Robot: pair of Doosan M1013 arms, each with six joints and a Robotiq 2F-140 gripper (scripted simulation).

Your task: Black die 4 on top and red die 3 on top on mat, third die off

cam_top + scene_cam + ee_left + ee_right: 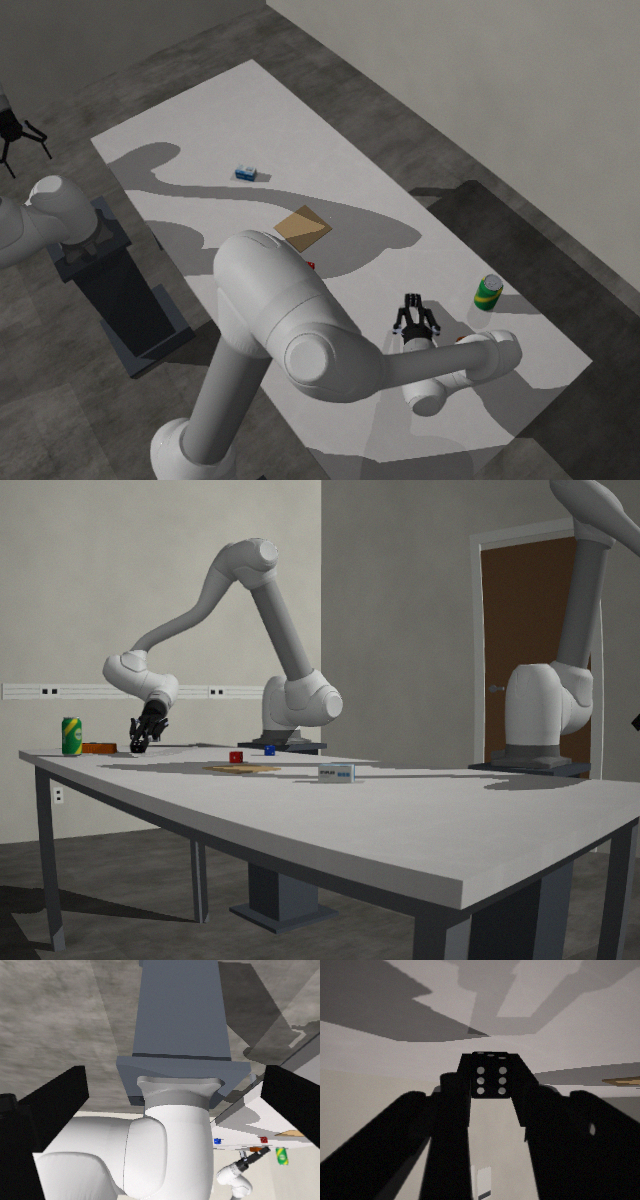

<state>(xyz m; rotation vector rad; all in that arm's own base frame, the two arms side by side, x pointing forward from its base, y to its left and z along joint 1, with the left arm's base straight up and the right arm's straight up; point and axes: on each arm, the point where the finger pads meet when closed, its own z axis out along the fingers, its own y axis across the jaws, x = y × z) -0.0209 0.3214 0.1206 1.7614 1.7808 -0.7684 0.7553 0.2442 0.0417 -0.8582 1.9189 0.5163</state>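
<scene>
My right hand is 1 cm to the right of the black die, 1 cm short of it and 1 cm above it. Also, from my right hand: blue die: 38 cm behind, 16 cm to the left, 3 cm below; then red die: 30 cm to the left, 17 cm behind, 3 cm below; then tan mat: 45 cm to the left, 10 cm behind, 4 cm below.
</scene>
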